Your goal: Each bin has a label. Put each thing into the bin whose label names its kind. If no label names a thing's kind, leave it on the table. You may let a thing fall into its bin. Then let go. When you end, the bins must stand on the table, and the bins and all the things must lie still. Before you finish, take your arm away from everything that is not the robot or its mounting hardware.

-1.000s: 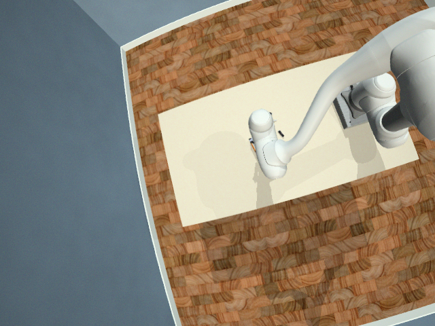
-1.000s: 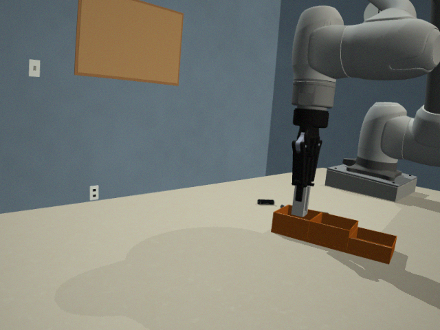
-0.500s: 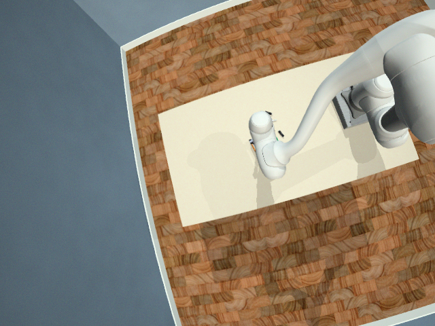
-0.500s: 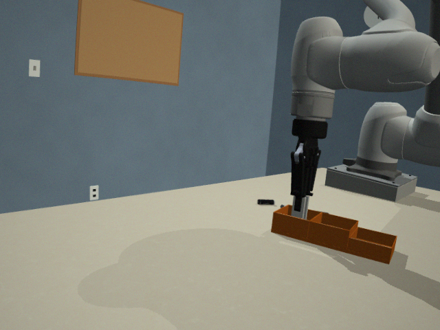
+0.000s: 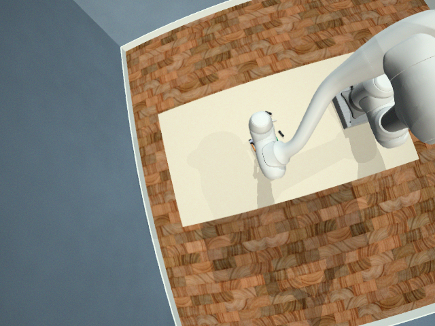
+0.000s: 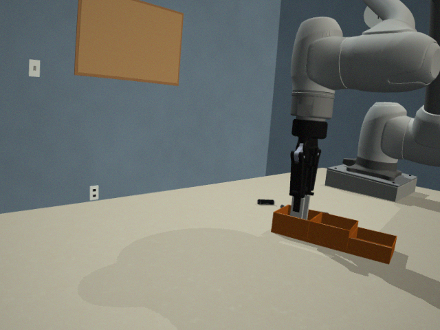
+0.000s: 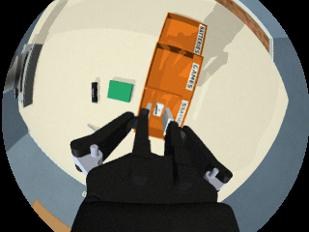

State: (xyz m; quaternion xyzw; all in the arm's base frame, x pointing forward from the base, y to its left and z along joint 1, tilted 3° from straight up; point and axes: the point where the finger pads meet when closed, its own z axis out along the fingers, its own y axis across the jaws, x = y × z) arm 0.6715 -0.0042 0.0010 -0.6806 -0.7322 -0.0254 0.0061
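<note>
Now: the white thing 3 cm below my hand. The rest, counted from my hand: green flat thing (9 cm behind, 4 cm below, 1 cm to the left); tiny pale thing (14 cm behind, 10 cm to the right, 4 cm below); joined orange bins (8 cm to the left, 3 cm below).
</note>
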